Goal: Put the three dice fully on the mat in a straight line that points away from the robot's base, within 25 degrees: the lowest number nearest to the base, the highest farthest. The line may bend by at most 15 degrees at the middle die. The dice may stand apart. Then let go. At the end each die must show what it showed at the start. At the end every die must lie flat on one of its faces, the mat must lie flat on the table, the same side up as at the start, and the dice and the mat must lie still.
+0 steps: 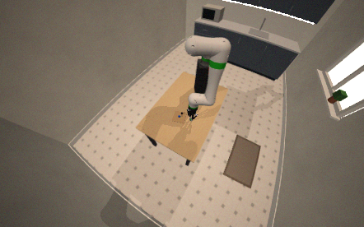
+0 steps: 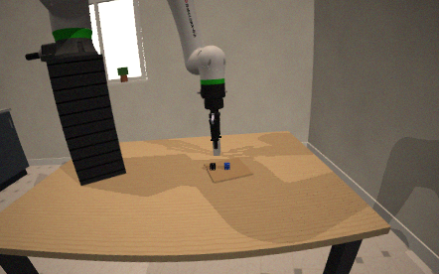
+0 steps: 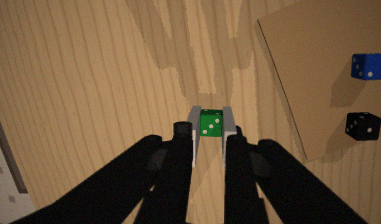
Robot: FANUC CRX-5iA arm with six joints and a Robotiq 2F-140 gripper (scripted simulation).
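Right now my hand is 14 cm to the left of the blue die, 3 cm short of it and 2 cm above it. From my hand the other things lie so: black die (13 cm to the right, 3 cm behind, 2 cm below); then green die (2 cm below); then tan mat (14 cm to the right, 3 cm below, 3 cm ahead).
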